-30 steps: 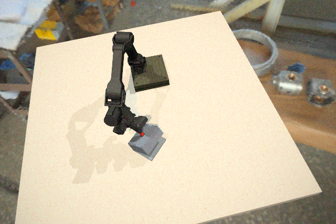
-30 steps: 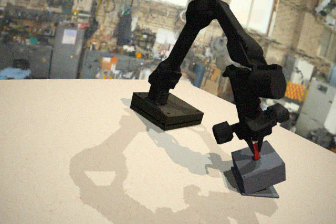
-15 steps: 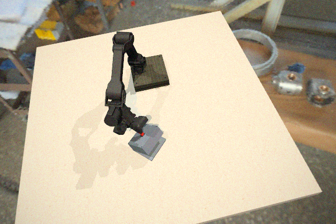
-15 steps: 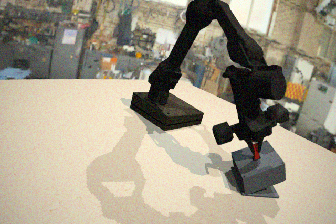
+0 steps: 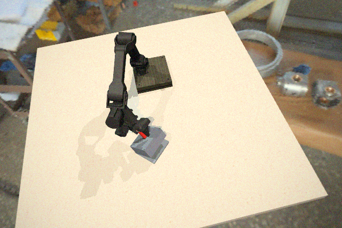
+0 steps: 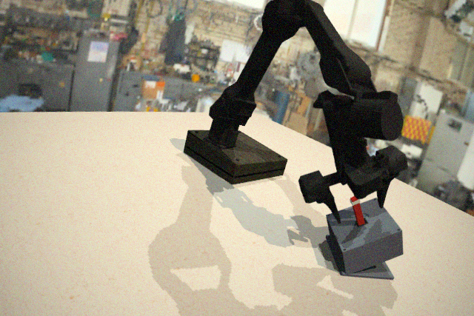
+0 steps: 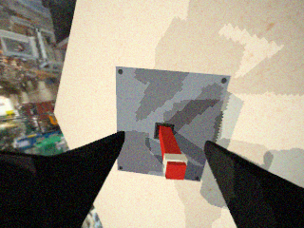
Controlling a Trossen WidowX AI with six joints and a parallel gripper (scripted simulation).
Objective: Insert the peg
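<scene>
Now: the red square peg 10 mm behind my gripper tip, 10 mm to the right of it and 10 mm above it. Round my gripper tip: grey foot plate 30 mm ahead, 20 mm to the left, 90 mm below; grey sloped panel 20 mm ahead, 10 mm to the left, 40 mm below.
</scene>
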